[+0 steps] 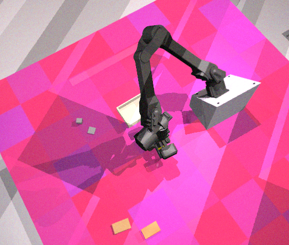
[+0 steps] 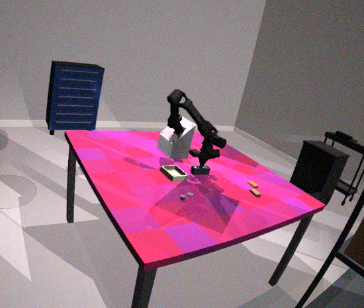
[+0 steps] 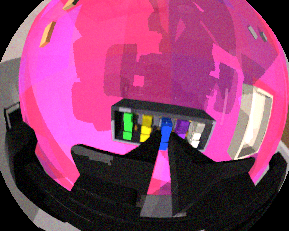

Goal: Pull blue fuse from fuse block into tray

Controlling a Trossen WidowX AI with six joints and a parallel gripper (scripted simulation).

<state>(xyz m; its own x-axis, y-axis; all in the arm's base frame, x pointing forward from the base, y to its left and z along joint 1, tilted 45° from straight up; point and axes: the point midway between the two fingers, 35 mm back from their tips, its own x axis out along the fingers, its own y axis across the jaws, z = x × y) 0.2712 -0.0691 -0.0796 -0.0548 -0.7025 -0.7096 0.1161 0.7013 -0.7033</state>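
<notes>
Right now my gripper tip is 190 mm to the left of the tray and 40 mm above it. The rest, counted from my gripper tip: blue fuse 10 mm below.
</notes>
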